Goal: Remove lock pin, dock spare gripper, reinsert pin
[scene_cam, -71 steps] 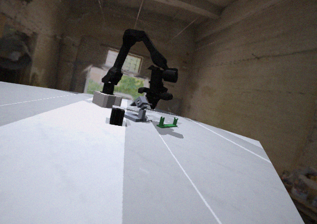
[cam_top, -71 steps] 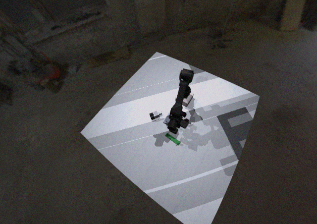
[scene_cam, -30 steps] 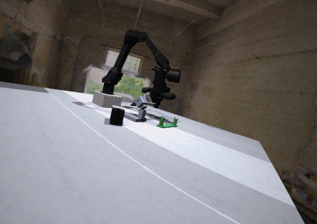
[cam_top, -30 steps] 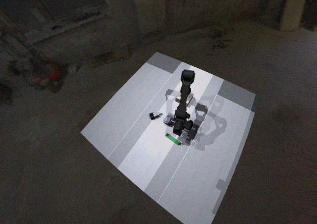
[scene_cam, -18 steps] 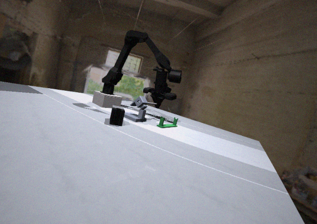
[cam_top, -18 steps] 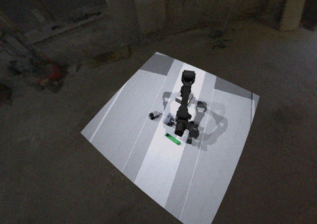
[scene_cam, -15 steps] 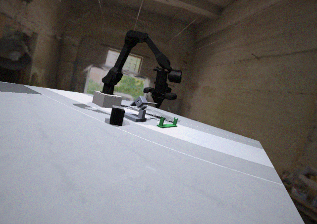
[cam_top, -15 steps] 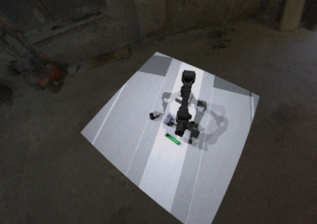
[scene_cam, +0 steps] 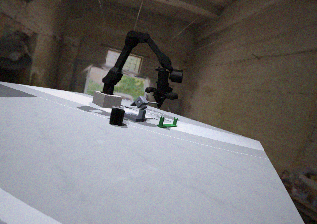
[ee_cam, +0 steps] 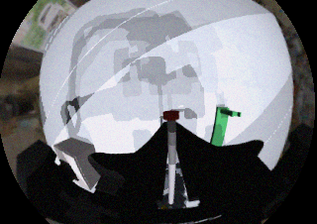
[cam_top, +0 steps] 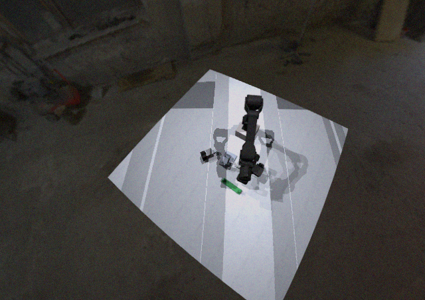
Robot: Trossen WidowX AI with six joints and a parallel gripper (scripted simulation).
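Now: gripper tip 110 mm short of the green cradle, 70 mm to the left of it and 50 mm above it. Also, from my gripper tip: grey mount 160 mm to the right, 20 mm behind, 10 mm below; black spare gripper 300 mm to the right, 40 mm below, 20 mm behind.
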